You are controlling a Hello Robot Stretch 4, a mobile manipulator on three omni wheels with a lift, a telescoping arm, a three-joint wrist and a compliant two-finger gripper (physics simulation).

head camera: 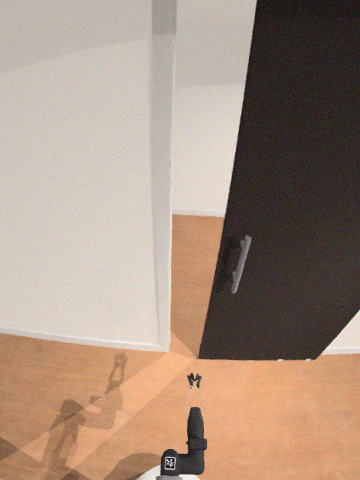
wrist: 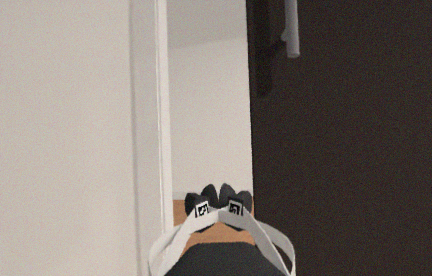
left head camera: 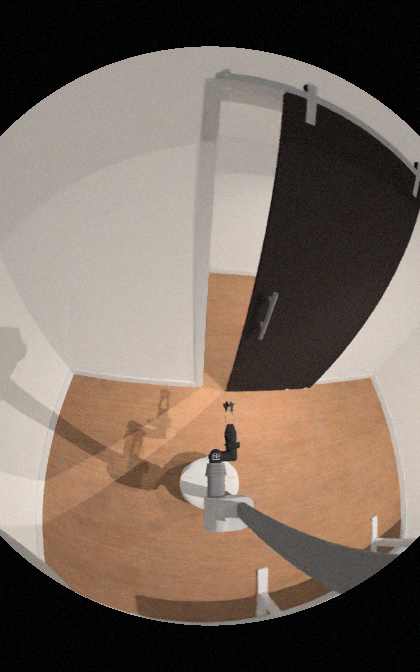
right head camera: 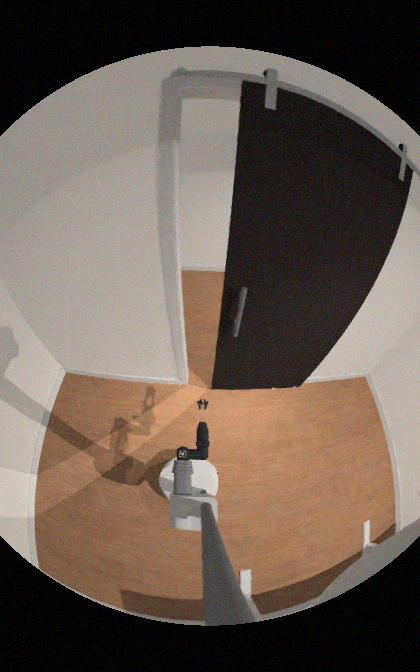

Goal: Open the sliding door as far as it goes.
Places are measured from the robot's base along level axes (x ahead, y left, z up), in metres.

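Pixels of known places: gripper, between the fingertips: (head camera: 194,372) (wrist: 218,198) (left head camera: 228,400) (right head camera: 202,398).
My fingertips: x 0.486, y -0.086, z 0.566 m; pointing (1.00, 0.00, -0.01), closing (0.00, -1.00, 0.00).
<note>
Behind a point stands the place of what it marks.
The dark sliding door (head camera: 300,175) {y -0.412, x 0.820, z 1.340 m} (left head camera: 340,225) {y -0.510, x 0.820, z 1.484 m} (right head camera: 310,225) {y -0.510, x 0.819, z 1.425 m} (wrist: 350,150) {y -0.399, x 0.821, z 0.590 m} stands partly open, with a gap between its left edge and the white door frame (head camera: 162,200) {y 0.083, x 0.868, z 1.190 m} (left head camera: 202,225) {y 0.088, x 0.868, z 1.352 m} (right head camera: 170,225) {y 0.069, x 0.868, z 1.345 m} (wrist: 147,125) {y 0.085, x 0.868, z 0.669 m}. A grey vertical bar handle (head camera: 241,265) {y -0.254, x 0.753, z 0.970 m} (left head camera: 268,316) {y -0.255, x 0.752, z 0.969 m} (right head camera: 240,312) {y -0.259, x 0.752, z 0.970 m} (wrist: 293,30) {y -0.255, x 0.752, z 0.847 m} is on the door near its left edge. My gripper (head camera: 194,380) (left head camera: 228,406) {y -0.086, x 0.486, z 0.566 m} (right head camera: 202,404) {y -0.086, x 0.486, z 0.566 m} (wrist: 218,198) {y -0.086, x 0.486, z 0.566 m} is shut and empty, its fingertips together. In the wrist view it is in front of the gap, lower than the handle and left of it, touching neither door nor frame.
A white wall (head camera: 80,200) {y 0.436, x 0.883, z 1.170 m} (left head camera: 125,275) {y 0.476, x 0.884, z 1.104 m} (right head camera: 115,275) {y 0.386, x 0.883, z 1.102 m} (wrist: 65,125) {y 0.303, x 0.882, z 0.678 m} is left of the frame. Through the gap, wooden floor and a far white wall show. An overhead rail (left head camera: 350,117) (right head camera: 330,102) carries the door on hangers. White upright posts (left head camera: 262,590) (right head camera: 245,582) stand behind my base.
</note>
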